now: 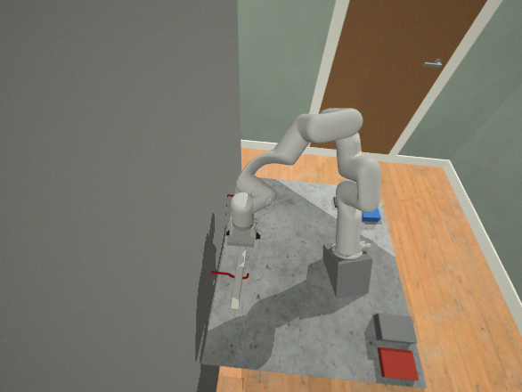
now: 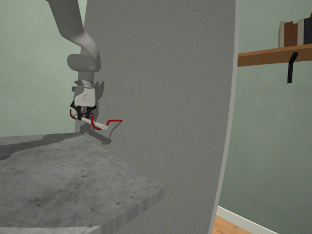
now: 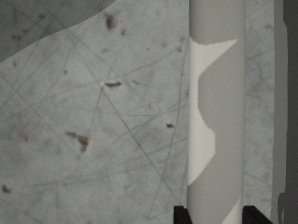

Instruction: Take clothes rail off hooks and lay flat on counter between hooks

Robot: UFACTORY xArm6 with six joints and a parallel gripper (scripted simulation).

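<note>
Now: hand 20 mm above the clothes rail. Also, from my hand: grey wall (250 mm above, 120 mm ahead, 60 mm to the right); then blue block (650 mm behind, 200 mm to the right, 150 mm below); then grey box (580 mm behind, 330 mm to the left, 150 mm below).
</note>
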